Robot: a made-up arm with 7 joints. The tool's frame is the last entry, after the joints. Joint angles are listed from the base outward. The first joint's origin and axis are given. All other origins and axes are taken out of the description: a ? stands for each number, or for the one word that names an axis. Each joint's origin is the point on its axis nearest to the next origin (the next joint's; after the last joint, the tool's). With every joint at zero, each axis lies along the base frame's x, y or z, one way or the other. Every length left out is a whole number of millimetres.
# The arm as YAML. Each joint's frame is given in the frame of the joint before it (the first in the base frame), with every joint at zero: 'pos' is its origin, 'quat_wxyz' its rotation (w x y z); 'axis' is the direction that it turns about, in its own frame. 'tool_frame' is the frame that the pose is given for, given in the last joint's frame.
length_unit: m
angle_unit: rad
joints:
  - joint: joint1
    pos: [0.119, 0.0, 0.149]
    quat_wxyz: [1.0, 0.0, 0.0, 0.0]
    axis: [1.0, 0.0, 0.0]
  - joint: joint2
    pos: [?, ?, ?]
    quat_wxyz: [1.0, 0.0, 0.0, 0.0]
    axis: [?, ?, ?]
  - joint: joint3
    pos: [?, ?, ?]
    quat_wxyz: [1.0, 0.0, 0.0, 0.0]
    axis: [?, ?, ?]
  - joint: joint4
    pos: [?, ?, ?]
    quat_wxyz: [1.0, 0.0, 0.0, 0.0]
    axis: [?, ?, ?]
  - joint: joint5
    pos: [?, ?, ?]
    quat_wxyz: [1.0, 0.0, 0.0, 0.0]
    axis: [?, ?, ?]
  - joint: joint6
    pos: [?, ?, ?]
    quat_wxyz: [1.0, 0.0, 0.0, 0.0]
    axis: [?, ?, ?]
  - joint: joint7
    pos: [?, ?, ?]
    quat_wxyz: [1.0, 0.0, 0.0, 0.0]
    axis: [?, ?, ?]
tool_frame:
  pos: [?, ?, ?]
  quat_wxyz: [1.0, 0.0, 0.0, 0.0]
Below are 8 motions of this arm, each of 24 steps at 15 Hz.
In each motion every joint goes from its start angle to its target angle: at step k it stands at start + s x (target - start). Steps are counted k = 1, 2, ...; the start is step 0. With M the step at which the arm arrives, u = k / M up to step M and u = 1 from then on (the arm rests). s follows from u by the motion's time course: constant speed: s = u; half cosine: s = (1 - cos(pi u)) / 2; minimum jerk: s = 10 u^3 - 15 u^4 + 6 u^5.
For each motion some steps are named. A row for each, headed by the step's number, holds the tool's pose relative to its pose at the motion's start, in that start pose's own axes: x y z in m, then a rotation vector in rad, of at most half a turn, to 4 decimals.
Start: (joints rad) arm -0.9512 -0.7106 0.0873 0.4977 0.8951 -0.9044 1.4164
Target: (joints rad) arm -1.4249 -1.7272 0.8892 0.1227 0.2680 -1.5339 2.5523
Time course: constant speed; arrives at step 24
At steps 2, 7, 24:
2: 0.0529 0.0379 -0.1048 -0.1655 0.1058 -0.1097
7: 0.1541 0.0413 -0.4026 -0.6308 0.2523 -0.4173
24: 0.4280 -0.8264 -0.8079 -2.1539 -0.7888 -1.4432

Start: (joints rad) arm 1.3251 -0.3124 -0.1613 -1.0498 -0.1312 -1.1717 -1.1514
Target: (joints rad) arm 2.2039 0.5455 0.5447 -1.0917 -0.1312 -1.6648 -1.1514
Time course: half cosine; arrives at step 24
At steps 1, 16, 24:
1: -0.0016 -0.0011 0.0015 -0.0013 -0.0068 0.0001
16: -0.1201 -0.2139 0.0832 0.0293 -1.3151 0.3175
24: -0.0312 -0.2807 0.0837 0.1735 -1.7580 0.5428

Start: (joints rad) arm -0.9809 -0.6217 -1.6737 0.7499 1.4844 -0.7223 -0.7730
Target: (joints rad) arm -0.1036 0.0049 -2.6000 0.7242 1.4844 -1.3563 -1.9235
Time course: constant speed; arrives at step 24
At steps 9, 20, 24:
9: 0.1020 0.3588 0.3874 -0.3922 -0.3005 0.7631
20: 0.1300 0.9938 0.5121 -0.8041 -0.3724 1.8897
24: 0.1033 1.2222 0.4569 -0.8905 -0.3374 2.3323

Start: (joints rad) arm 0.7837 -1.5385 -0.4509 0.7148 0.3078 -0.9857 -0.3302
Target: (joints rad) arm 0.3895 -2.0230 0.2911 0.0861 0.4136 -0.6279 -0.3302
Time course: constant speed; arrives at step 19
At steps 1, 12, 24:
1: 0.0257 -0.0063 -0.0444 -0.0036 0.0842 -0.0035
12: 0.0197 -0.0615 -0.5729 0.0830 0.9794 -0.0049
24: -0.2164 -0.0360 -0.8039 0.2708 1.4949 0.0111

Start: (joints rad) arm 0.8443 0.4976 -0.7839 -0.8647 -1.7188 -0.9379 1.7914
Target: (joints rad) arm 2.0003 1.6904 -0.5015 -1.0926 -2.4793 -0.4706 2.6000
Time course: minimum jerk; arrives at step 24
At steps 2, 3, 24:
2: 0.0007 0.0019 -0.0039 -0.0080 0.0022 -0.0076
3: 0.0020 0.0059 -0.0126 -0.0253 0.0067 -0.0238
24: -0.1262 -0.8155 -0.6163 -1.7680 -1.1062 -0.3428

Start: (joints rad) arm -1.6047 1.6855 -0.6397 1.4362 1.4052 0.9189 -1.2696
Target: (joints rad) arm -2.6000 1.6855 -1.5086 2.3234 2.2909 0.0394 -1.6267
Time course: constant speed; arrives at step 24
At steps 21, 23, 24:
21: -0.8286 0.4215 -0.3022 0.5235 0.4315 -0.8925
23: -0.8506 0.4717 -0.3123 0.5798 0.4805 -0.8975
24: -0.8599 0.4963 -0.3189 0.6106 0.5015 -0.8955

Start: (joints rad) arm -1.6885 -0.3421 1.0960 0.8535 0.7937 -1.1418 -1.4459
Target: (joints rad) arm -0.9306 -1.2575 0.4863 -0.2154 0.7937 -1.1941 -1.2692
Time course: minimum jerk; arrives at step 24
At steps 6, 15, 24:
6: 0.0671 -0.0260 -0.0645 0.1020 -0.1735 0.1260
15: 0.6031 0.1668 -0.1030 0.7304 -1.0773 1.0448
24: 0.6718 0.3953 0.0902 0.9579 -1.3227 1.5918

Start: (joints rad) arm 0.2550 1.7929 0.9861 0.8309 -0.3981 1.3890 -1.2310
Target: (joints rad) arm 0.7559 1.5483 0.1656 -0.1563 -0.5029 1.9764 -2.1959
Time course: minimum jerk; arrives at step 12
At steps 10, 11, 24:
10: 0.1147 0.6842 0.2263 -0.8345 1.1570 0.3841
11: 0.1212 0.7086 0.2182 -0.8413 1.2051 0.3760
24: 0.1223 0.7126 0.2168 -0.8423 1.2132 0.3745

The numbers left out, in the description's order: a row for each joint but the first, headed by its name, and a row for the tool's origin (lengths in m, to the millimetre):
joint2: xyz 0.0 -0.052 -0.189, axis 0.0 0.0 -1.0
joint3: xyz -0.396 0.042 0.0, axis 0.0 1.0 0.0
joint4: xyz 0.159 0.0 0.091, axis 0.0 0.0 -1.0
joint5: xyz -0.01 0.021 0.0, axis 0.0 -1.0 0.0
joint6: xyz 0.671 0.0 0.017, axis -1.0 0.0 0.0
joint7: xyz 0.0 -0.046 0.26, axis 0.0 0.0 -1.0
tool: xyz -0.073 -0.019 0.0

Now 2 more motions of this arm.
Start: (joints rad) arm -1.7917 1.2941 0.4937 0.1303 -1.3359 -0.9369 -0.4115
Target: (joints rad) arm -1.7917 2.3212 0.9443 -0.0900 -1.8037 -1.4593 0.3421
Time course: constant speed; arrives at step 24
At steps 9, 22, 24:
9: -0.0341 -0.1026 -0.3266 0.5347 0.1877 -0.5041
22: -0.1403 0.1073 -0.7828 1.1017 0.8582 -1.1069
24: -0.1623 0.1695 -0.8325 1.1507 1.0008 -1.1780

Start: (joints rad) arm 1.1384 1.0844 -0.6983 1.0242 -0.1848 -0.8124 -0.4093
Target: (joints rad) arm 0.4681 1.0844 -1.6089 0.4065 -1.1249 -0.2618 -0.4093
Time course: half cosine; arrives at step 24
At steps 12, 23, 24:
12: 0.0495 0.2164 -0.1253 0.1372 0.2466 0.5245
23: -0.1573 0.4933 -0.1405 -0.1653 0.2948 1.1672
24: -0.1601 0.4949 -0.1405 -0.1696 0.2936 1.1723

